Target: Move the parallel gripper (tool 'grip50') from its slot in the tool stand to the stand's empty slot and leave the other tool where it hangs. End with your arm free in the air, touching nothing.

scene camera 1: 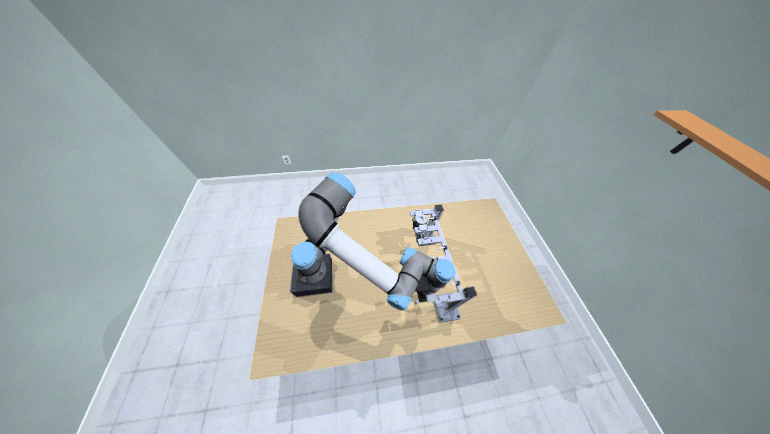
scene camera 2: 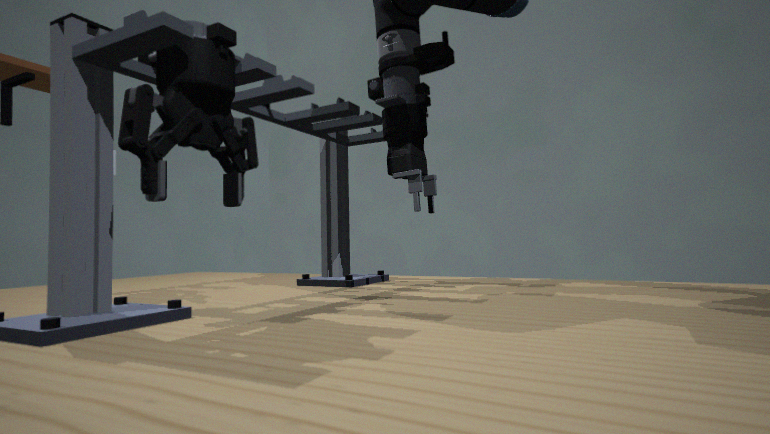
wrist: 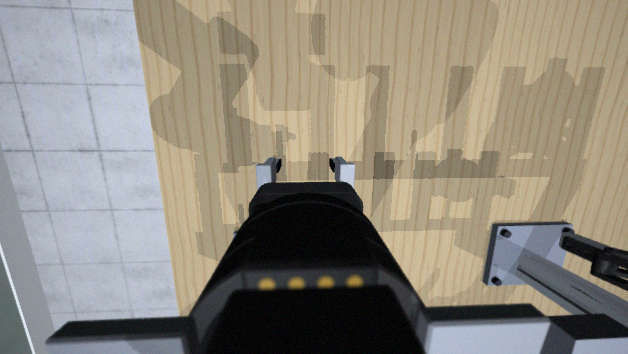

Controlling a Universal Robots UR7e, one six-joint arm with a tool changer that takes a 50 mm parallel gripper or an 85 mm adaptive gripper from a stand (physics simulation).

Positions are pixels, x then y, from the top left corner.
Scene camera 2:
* adaptive gripper: 196,79
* parallel gripper: 404,122
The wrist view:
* parallel gripper: 298,234
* tool stand: 519,253
